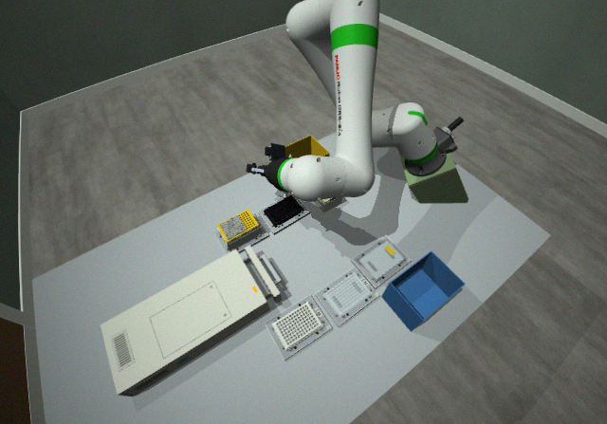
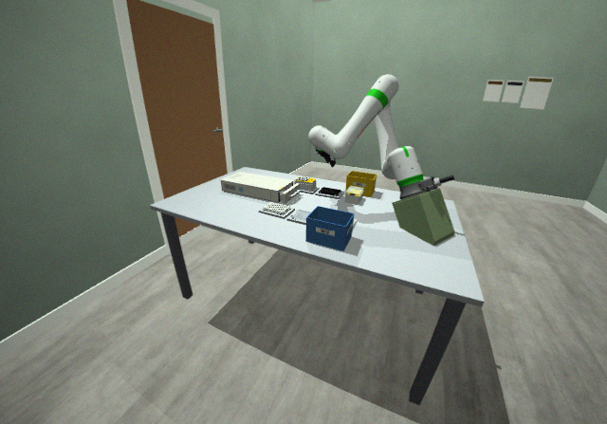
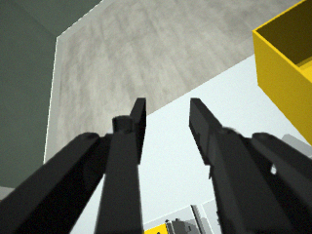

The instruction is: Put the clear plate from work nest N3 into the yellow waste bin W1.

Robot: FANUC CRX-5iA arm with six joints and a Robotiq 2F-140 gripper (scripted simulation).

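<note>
Right now the clear plate is 90 mm behind my hand, 470 mm to the left of it and 170 mm below it. Also, from my hand: yellow waste bin 210 mm behind, 70 mm to the right, 150 mm below; yellow tube rack 130 mm ahead, 90 mm to the left, 140 mm below; black plate 50 mm behind, 80 mm to the left, 170 mm below.
</note>
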